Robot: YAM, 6 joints.
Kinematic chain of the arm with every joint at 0, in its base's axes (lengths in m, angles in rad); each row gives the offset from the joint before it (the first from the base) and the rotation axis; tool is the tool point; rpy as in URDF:
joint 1: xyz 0 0 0.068 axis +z
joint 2: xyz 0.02 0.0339 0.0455 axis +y
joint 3: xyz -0.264 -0.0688 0 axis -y
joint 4: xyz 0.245 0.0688 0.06 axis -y
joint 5: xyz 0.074 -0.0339 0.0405 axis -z
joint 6: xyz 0.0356 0 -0.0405 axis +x
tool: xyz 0 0 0 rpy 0 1.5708 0
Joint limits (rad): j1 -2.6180..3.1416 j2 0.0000..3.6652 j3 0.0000..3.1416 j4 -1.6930..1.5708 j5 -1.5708..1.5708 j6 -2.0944..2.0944
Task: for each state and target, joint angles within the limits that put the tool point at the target. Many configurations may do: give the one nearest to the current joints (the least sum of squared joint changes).
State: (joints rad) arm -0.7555 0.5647 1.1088 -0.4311 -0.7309 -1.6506
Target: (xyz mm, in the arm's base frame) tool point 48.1 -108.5 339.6
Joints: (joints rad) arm -1.3208 0.5543 0.8028 -0.5550 -0.5885 -1.6506
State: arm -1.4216 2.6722 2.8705 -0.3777 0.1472 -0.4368
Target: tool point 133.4 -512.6 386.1
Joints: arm -1.3058 2.4083 2.7398 -0.7121 0.1555 -0.4368
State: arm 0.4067 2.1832 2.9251 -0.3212 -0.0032 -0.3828
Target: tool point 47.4 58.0 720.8
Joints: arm 0.7895 1.6901 3.1416 -0.3951 -0.2034 -0.3828
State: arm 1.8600 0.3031 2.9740 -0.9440 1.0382 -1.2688
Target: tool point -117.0 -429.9 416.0
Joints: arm 1.2373 0.4164 2.8967 -0.9864 1.0117 -1.2688
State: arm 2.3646 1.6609 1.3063 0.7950 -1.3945 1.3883
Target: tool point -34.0 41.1 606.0
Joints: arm 1.6080 0.9615 1.5593 0.9201 -1.1469 1.3883
